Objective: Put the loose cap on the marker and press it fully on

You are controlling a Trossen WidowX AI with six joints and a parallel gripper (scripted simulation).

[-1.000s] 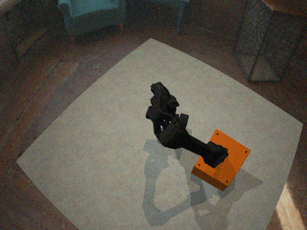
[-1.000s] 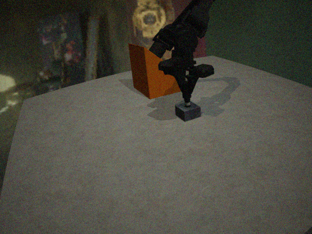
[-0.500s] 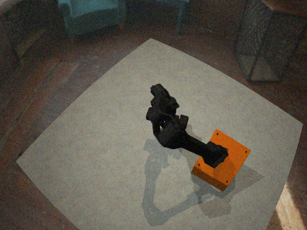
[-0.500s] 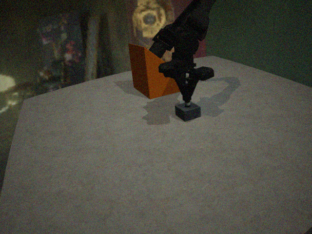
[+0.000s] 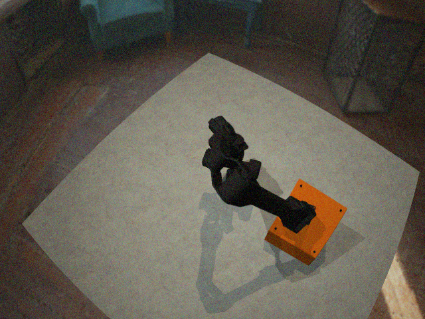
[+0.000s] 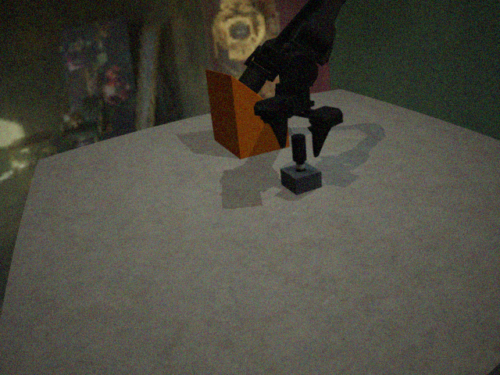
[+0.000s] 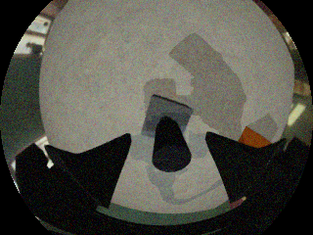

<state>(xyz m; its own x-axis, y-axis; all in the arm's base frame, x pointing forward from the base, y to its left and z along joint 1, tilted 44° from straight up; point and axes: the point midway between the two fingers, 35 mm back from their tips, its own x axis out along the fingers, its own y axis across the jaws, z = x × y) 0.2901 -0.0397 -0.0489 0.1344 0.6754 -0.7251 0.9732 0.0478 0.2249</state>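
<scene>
The dark cap is 10 mm above my gripper tip. Round my gripper tip: grey holder block: 60 mm below.
</scene>
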